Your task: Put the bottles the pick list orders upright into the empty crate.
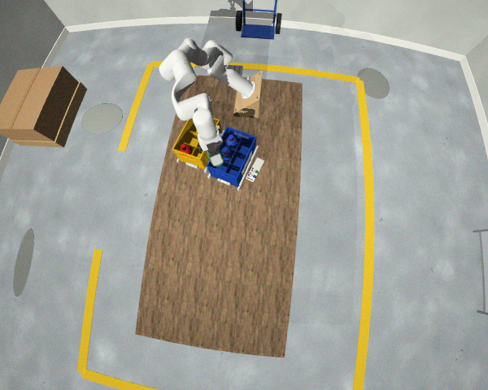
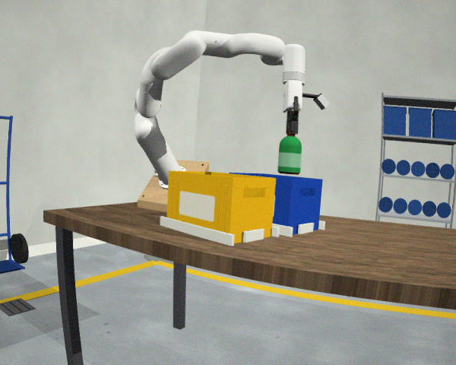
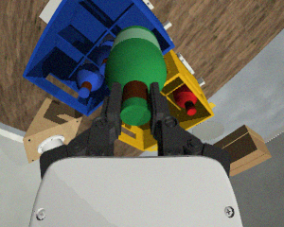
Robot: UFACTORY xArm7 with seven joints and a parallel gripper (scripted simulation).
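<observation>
Right now the green-label bottle is 7 cm below my hand. Round my hand: white-label bottle: 15 cm behind, 11 cm to the right, 25 cm below; blue crate: 7 cm behind, 7 cm to the left, 25 cm below; blue-label bottle: 8 cm behind, 3 cm to the left, 25 cm below.
</observation>
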